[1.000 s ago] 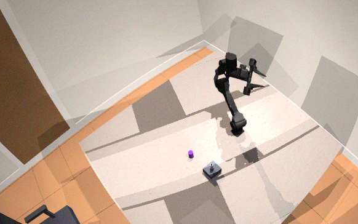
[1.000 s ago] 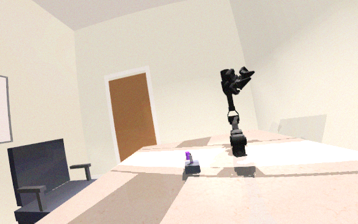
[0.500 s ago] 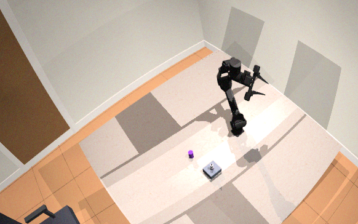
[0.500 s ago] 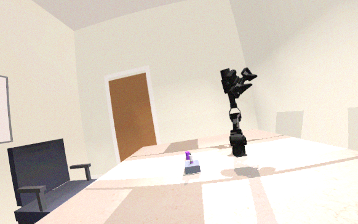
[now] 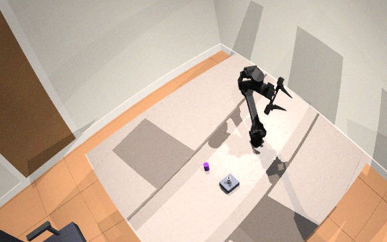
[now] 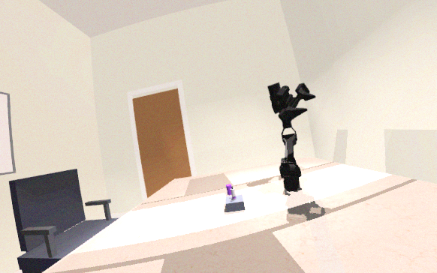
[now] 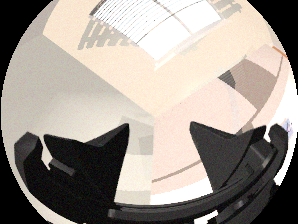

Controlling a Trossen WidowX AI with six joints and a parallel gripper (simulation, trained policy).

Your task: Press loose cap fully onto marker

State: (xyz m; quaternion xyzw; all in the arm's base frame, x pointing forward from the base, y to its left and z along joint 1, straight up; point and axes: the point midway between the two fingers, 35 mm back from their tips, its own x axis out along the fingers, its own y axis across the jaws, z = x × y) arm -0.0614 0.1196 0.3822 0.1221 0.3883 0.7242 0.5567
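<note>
Right now my gripper tip is 38 cm short of the purple cap, 35 cm above it and 21 cm to the left of it. The rest, counted from my gripper tip: grey holder block: 36 cm below, 36 cm ahead, 5 cm to the right.
</note>
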